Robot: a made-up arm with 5 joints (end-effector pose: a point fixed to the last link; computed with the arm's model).
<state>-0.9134 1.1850 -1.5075 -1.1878 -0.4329</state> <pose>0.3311 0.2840 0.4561 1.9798 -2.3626 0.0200</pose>
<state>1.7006 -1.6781 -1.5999 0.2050 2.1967</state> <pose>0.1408 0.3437 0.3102 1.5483 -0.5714 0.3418</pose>
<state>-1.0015 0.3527 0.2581 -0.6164 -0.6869</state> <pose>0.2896 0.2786 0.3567 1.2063 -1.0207 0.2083</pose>
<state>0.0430 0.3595 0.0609 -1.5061 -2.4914</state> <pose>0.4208 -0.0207 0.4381 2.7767 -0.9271 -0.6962</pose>
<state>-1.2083 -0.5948 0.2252 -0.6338 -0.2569</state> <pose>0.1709 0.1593 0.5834 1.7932 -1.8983 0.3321</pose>
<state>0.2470 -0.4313 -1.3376 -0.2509 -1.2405</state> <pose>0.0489 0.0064 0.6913 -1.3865 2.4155 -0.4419</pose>
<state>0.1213 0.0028 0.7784 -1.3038 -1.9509</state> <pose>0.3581 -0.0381 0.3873 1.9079 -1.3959 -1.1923</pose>
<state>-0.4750 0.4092 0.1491 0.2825 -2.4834</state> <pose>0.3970 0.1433 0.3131 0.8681 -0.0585 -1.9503</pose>
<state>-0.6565 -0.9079 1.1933 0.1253 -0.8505</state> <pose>0.2342 0.0923 0.3751 0.8159 -0.8283 -0.2148</pose>
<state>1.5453 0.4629 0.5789 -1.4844 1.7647</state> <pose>0.1035 -0.2926 0.3211 -2.0115 0.1206 0.1087</pose>
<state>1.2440 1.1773 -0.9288 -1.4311 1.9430</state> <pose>0.2217 -0.3719 0.3585 -2.7685 -0.0045 0.1739</pose>
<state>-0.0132 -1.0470 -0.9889 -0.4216 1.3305</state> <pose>-0.1002 -0.0097 0.6118 1.3919 1.8919 0.6728</pose>
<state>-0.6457 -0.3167 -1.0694 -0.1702 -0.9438</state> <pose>0.1517 0.0279 0.7025 2.2846 -2.1356 -0.0039</pose>
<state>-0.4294 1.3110 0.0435 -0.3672 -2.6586</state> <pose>0.3607 0.1103 0.1022 0.7273 -0.0018 -2.1995</pose>
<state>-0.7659 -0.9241 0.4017 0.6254 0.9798</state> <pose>0.2107 0.0939 0.5221 -0.1342 -1.6207 1.3528</pose>
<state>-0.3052 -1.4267 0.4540 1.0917 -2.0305</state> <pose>0.1446 0.0058 0.5093 1.5098 -0.6006 -1.4191</pose>
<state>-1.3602 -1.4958 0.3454 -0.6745 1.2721</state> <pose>0.0963 -0.0649 0.5786 -0.2084 3.0418 0.3744</pose>
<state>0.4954 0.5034 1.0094 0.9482 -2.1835</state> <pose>0.2059 -0.0635 0.2268 -0.9259 0.7837 -2.4885</pose>
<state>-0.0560 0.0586 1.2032 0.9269 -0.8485</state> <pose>0.2149 -0.0007 0.2605 -0.2918 0.5651 -0.8136</pose>
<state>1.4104 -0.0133 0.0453 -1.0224 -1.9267</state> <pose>0.1409 -0.2780 0.5231 -0.8210 2.8285 0.8730</pose>
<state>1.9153 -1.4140 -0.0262 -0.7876 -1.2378</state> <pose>0.1401 0.1241 0.5918 -0.9140 -2.8105 1.0069</pose>
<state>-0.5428 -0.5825 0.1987 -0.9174 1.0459</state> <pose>0.2414 0.0753 0.5937 -0.6612 -2.8598 0.2771</pose>
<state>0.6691 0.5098 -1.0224 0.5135 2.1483</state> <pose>0.3792 -0.2273 0.5194 -1.6552 -0.3122 1.1056</pose>
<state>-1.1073 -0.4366 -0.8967 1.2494 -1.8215</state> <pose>0.1562 0.0908 0.6425 1.6814 -0.1383 -0.5774</pose>
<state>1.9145 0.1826 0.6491 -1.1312 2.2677</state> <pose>0.0004 -0.2659 0.3592 -1.6496 0.8926 0.2099</pose>
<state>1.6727 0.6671 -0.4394 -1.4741 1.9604</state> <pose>0.0599 -0.3523 0.4387 -2.7502 0.6191 0.0550</pose>
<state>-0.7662 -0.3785 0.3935 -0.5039 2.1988</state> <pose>0.2821 0.1626 0.5064 -1.6577 -2.0005 1.5508</pose>
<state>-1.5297 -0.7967 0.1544 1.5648 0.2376</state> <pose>0.1151 0.1237 0.5082 0.4552 -0.5741 1.6515</pose>
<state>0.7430 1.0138 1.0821 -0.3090 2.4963</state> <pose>0.1753 -0.0759 0.1555 0.2445 -0.0060 1.6973</pose>
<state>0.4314 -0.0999 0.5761 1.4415 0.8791</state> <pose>0.2784 -0.0885 0.3451 0.2060 0.2820 0.3950</pose>
